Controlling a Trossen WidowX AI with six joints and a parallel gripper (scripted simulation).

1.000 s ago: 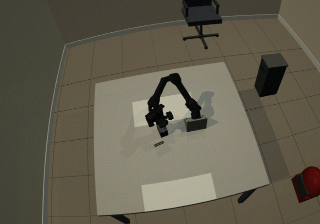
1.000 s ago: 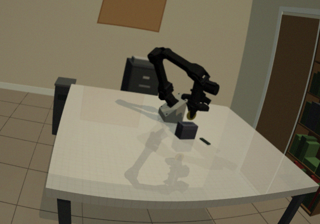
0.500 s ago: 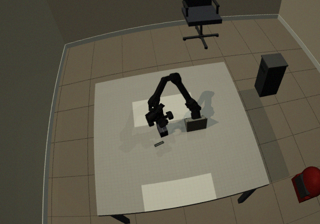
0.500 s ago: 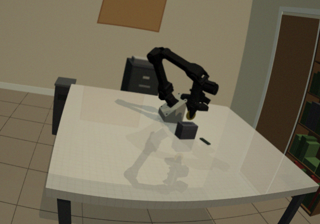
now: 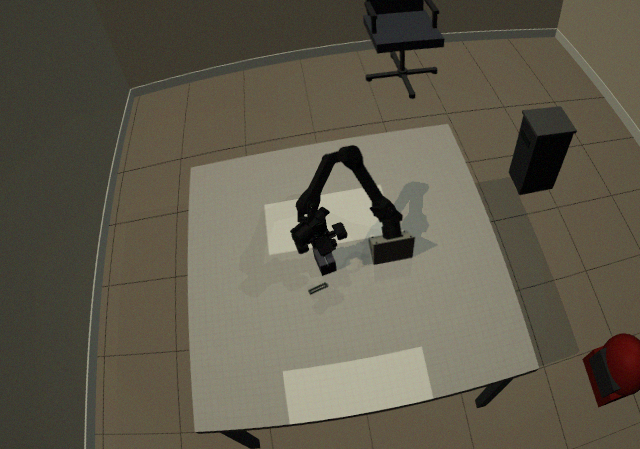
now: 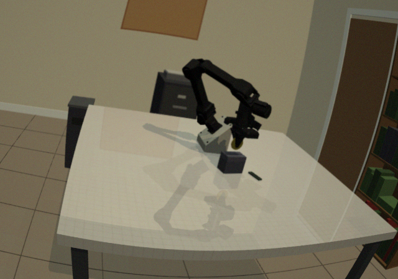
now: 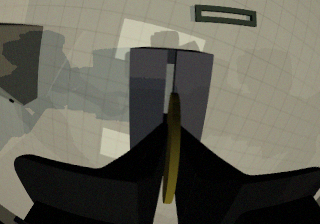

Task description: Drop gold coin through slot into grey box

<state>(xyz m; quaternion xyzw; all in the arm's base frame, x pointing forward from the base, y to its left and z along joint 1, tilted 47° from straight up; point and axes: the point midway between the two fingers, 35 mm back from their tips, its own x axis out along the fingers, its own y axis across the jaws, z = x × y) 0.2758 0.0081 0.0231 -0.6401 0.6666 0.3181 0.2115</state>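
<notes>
My gripper tip is now 2 cm below the gold coin.
</notes>
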